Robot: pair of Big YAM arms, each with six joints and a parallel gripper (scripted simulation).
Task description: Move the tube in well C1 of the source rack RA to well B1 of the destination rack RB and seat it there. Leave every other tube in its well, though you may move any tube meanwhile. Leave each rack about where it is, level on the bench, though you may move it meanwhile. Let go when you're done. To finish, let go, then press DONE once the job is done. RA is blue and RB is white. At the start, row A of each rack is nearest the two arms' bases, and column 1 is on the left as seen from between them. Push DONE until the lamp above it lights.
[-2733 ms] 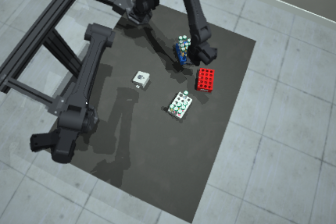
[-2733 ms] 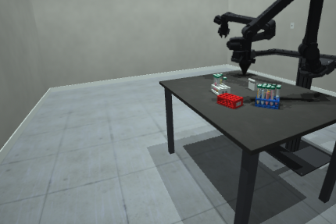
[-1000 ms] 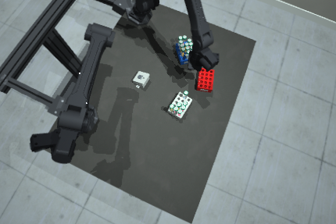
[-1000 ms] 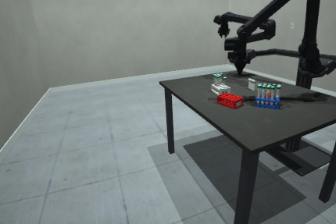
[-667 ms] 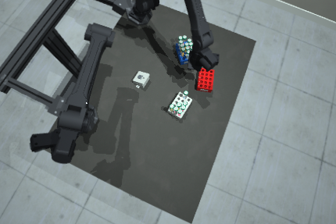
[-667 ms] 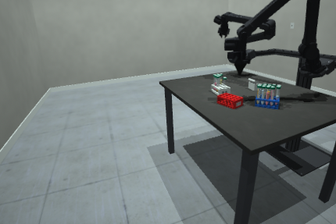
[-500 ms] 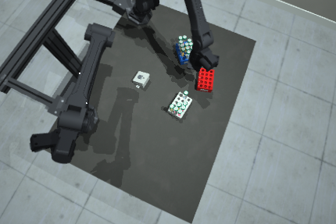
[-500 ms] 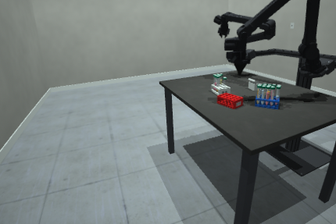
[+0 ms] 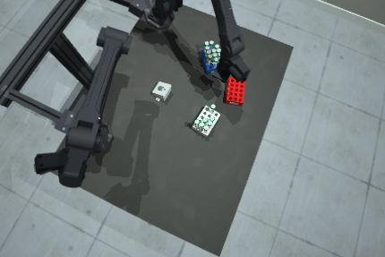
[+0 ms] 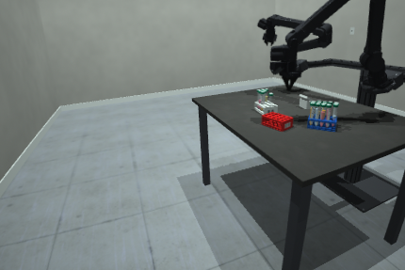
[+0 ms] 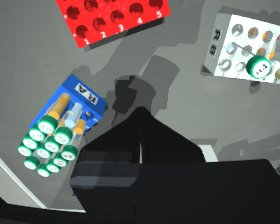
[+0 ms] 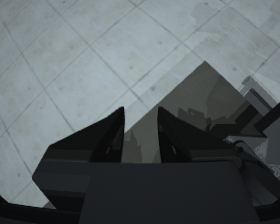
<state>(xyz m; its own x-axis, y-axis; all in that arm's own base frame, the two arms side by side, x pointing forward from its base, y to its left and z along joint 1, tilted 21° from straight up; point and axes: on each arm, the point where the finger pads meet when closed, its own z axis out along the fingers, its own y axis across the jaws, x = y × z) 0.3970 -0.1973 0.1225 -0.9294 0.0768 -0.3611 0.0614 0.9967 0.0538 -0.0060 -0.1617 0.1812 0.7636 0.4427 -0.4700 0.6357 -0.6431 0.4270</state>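
Right now my left hand is 270 mm past the white button box, 120 mm to the left of it and 130 mm above it. Round my left hand: tube 120 mm behind, 200 mm to the left, 110 mm below; white rack RB 180 mm to the right, 150 mm below; red rack 90 mm ahead, 30 mm to the left, 150 mm below.
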